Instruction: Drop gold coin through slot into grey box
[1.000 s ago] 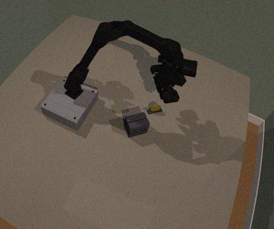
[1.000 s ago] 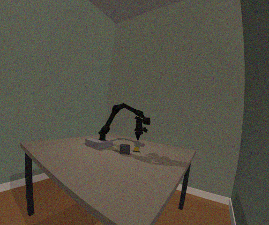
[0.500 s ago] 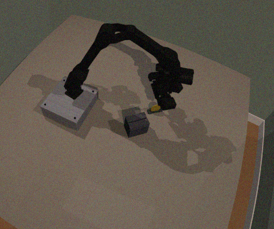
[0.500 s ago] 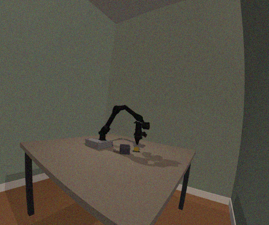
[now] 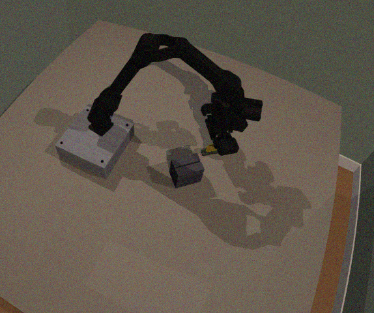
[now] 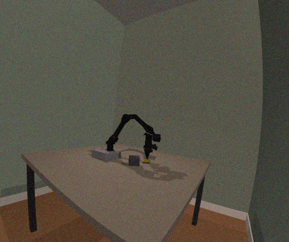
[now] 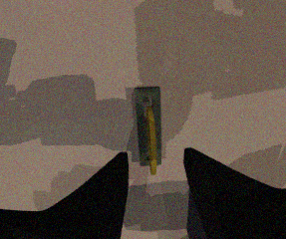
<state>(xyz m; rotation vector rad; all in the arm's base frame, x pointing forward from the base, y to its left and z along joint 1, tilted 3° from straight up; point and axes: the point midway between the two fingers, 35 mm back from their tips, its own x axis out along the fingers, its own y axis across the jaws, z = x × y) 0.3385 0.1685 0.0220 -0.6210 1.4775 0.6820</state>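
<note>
Now: the gold coin 20 mm below my gripper tip.
</note>
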